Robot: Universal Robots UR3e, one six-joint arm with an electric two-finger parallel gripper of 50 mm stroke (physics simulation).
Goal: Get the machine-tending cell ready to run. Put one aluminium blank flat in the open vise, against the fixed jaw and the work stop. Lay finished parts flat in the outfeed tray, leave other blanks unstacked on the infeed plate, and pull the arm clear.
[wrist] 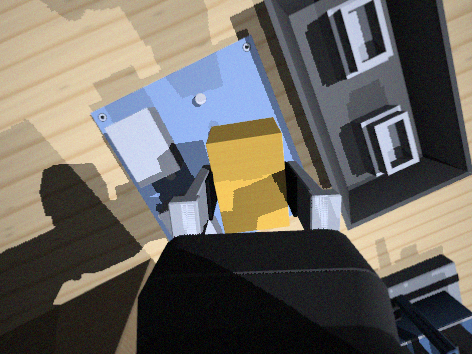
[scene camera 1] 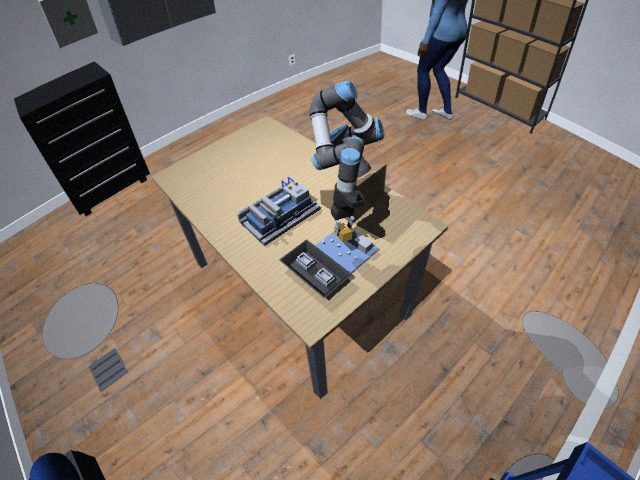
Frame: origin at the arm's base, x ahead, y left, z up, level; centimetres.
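Seen in the pictures: gripper, between the fingertips: [wrist: 249,179] [scene camera 1: 342,231].
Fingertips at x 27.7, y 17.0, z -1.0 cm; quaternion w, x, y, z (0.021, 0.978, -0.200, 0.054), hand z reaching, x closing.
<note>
Pixels of each thing's top centre, then the offset from my fingertips to it. Level surfaces: height alone.
- yellow block, centre of its top: [wrist: 255,187] [scene camera 1: 343,227] dz +2.2, dx +0.1, dy +0.2 cm
- blue infeed plate, centre of its top: [wrist: 213,162] [scene camera 1: 346,247] dz -11.6, dx -2.5, dy -0.4 cm
- silver blank, centre of its top: [wrist: 143,149] [scene camera 1: 363,240] dz -8.0, dx -7.1, dy +4.3 cm
- vise, centre of its top: [scene camera 1: 276,198] dz -2.5, dx +2.6, dy -33.7 cm
- table, height of its surface: dz -12.4 cm
My gripper [scene camera 1: 344,226] [wrist: 249,179] is shut on a yellow block [scene camera 1: 345,234] [wrist: 247,175], at the edge of the blue infeed plate [scene camera 1: 345,262] [wrist: 230,75]; whether the block touches the plate I cannot tell. A silver blank [scene camera 1: 364,243] [wrist: 140,145] lies on the plate beside it. Part of the plate is hidden under the block and gripper. Two finished parts with rectangular pockets [scene camera 1: 305,260] [scene camera 1: 325,277] [wrist: 362,40] [wrist: 395,142] lie apart in the dark outfeed tray [scene camera 1: 326,259] [wrist: 430,75]. The vise [scene camera 1: 279,207] stands left of the gripper; part of it shows at lower right in the wrist view.
Small white pegs [scene camera 1: 339,245] [wrist: 200,99] stand up from the infeed plate. An upright brown panel [scene camera 1: 378,180] stands on the table [scene camera 1: 222,170] close beside the arm. Blue loops [scene camera 1: 287,181] rise at the vise's back end. A person [scene camera 1: 444,46] stands beyond the table near a shelf of boxes.
</note>
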